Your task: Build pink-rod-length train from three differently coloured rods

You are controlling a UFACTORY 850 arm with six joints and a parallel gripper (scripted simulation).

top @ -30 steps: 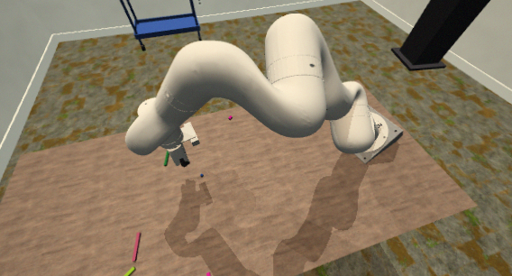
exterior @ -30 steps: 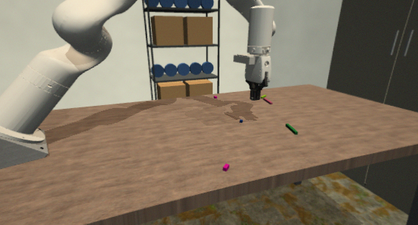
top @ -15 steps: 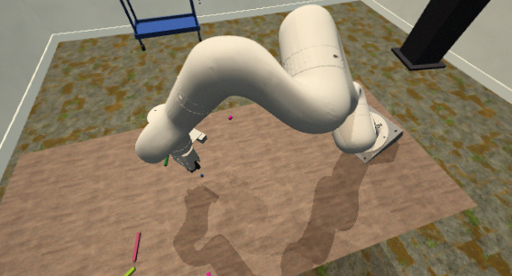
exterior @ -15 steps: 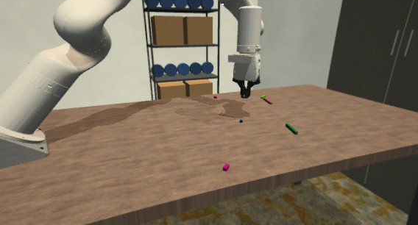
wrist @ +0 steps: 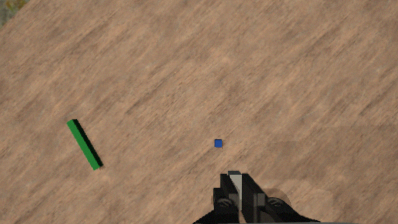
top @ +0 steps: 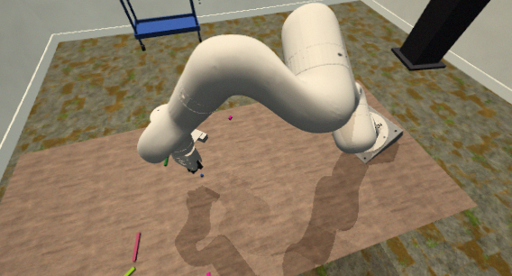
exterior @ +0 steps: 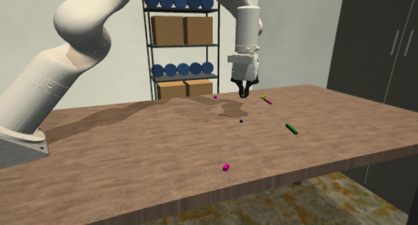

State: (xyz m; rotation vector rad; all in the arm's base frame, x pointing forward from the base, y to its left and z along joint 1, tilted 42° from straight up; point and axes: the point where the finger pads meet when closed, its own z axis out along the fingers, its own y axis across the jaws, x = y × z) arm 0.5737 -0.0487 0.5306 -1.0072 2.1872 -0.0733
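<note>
Right now the blue rod is 120 mm below my hand, 20 mm to the right of it and 10 mm behind it. Also, from my hand: grey rod: 20 mm below; green rod: 150 mm ahead, 130 mm to the right, 120 mm below; pink rod: 230 mm to the left, 210 mm ahead, 120 mm below.
</note>
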